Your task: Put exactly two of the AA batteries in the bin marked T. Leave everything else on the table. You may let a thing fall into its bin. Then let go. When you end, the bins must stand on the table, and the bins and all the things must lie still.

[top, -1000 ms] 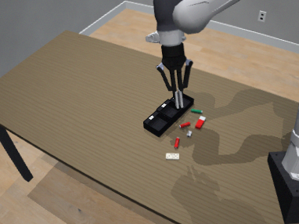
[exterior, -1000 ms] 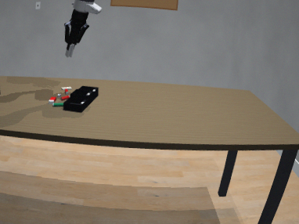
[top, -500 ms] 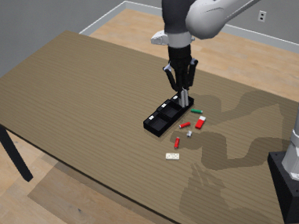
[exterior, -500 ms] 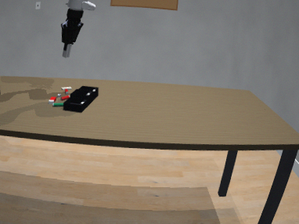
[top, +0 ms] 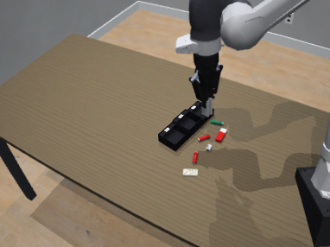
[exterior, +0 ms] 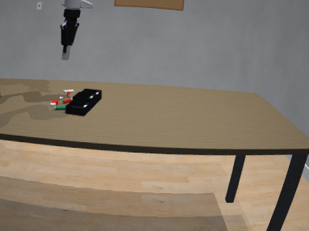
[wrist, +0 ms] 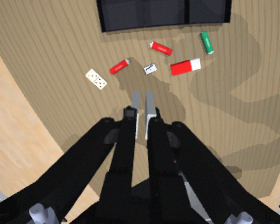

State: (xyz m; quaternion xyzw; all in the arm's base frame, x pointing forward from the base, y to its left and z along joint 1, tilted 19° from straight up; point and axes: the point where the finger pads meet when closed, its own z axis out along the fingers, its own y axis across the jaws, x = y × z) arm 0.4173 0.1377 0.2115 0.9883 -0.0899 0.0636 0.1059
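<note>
Now: the black bin row 20 cm below my hand, 12 cm ahead of it and 5 cm to the right of it. Round my hand: white domino: 21 cm below, 12 cm to the left, 2 cm behind; red-and-white block: 21 cm below, 10 cm to the right, 2 cm behind; grey piece: 21 cm below, 2 cm behind, 1 cm to the right.
</note>
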